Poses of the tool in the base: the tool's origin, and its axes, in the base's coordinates. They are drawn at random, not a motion.
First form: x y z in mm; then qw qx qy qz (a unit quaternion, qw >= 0).
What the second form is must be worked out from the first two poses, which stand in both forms.
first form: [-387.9 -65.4 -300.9 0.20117 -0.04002 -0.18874 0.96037]
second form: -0.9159 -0.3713 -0.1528 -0.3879; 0.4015 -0.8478 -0.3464 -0.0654; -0.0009 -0.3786 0.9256 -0.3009; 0 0 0 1
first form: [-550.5 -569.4 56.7 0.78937 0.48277 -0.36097 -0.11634]
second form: 0.7123 -0.1649 -0.6822 -0.5505; -0.5322 0.5068 -0.6782 -0.5694; 0.4575 0.8462 0.2733 0.0567; 0 0 0 1
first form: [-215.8 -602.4 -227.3 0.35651 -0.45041 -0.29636 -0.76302]
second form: -0.3401 0.8110 0.4760 -0.2158; -0.2771 -0.5701 0.7734 -0.6024; 0.8987 0.1311 0.4186 -0.2273; 0 0 0 1
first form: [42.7 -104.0 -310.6 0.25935 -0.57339 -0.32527 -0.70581]
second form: -0.2079 0.7391 0.6407 0.0427; 0.0069 -0.6539 0.7566 -0.1040; 0.9781 0.1617 0.1309 -0.3106; 0 0 0 1
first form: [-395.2 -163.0 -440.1 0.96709 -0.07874 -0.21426 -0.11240]
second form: 0.8829 0.2511 -0.3967 -0.3952; -0.1837 0.9623 0.2005 -0.1630; 0.4321 -0.1041 0.8958 -0.4401; 0 0 0 1
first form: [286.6 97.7 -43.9 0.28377 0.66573 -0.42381 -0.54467]
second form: 0.0474 -0.2552 -0.9657 0.2866; -0.8734 -0.4797 0.0838 0.0977; -0.4847 0.8395 -0.2456 -0.0439; 0 0 0 1
